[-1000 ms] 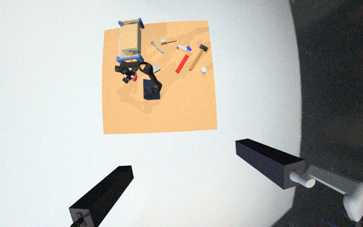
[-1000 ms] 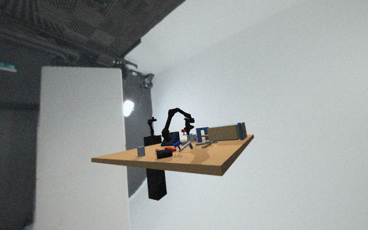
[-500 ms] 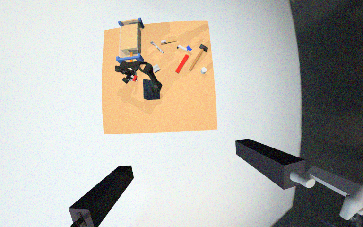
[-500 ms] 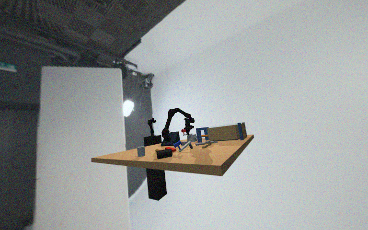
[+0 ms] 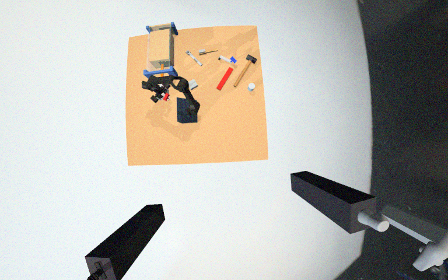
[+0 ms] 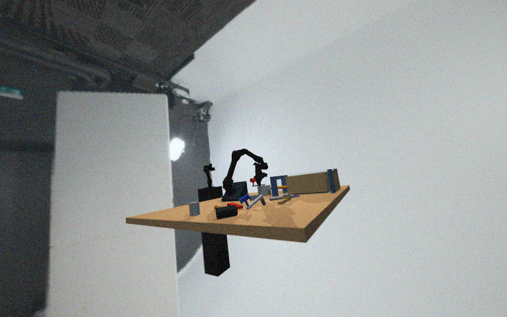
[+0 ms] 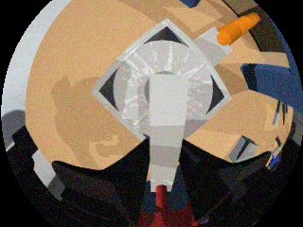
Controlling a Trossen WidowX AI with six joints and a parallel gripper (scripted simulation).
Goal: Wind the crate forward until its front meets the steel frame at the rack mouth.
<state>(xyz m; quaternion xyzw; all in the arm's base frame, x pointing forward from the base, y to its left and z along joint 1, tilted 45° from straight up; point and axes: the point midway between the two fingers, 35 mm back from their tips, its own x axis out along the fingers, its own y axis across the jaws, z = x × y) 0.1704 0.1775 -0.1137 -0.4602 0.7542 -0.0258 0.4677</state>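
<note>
The winch handle is 1 cm behind my gripper tip, 1 cm to the right of it and 2 cm above it. Round my gripper tip: winch: 2 cm ahead, 2 cm to the left, 6 cm below; red knob: 4 cm behind, 4 cm to the right, 5 cm above; blue steel frame: 19 cm ahead, 2 cm to the left, 2 cm above.
</note>
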